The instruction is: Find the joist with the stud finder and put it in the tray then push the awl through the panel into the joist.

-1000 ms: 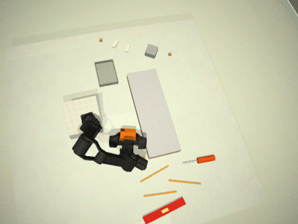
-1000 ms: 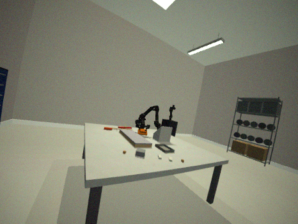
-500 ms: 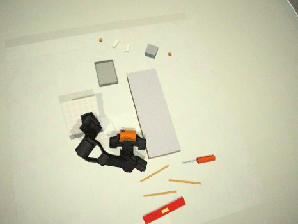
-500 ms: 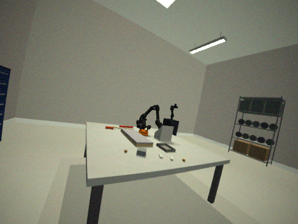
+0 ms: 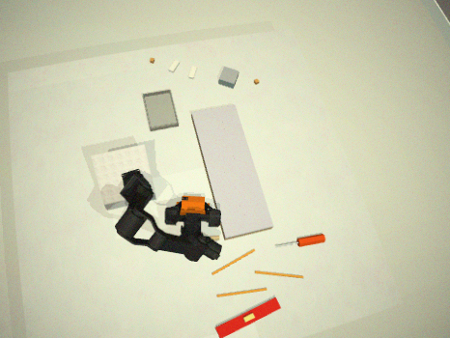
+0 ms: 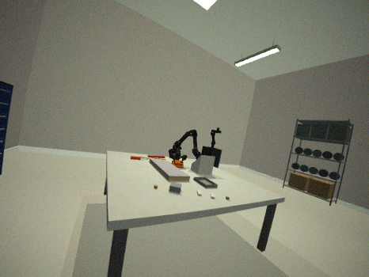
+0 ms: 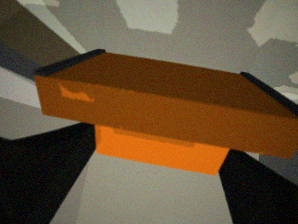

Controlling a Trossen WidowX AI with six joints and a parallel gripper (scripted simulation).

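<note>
Now: the orange stud finder 10 mm to the left of my gripper tip and 10 mm behind it. Round my gripper tip: grey tray (430 mm to the left, 40 mm below); then awl (120 mm to the right, 50 mm below, 20 mm behind); then small light (20 mm to the left, 20 mm behind, 10 mm above).
</note>
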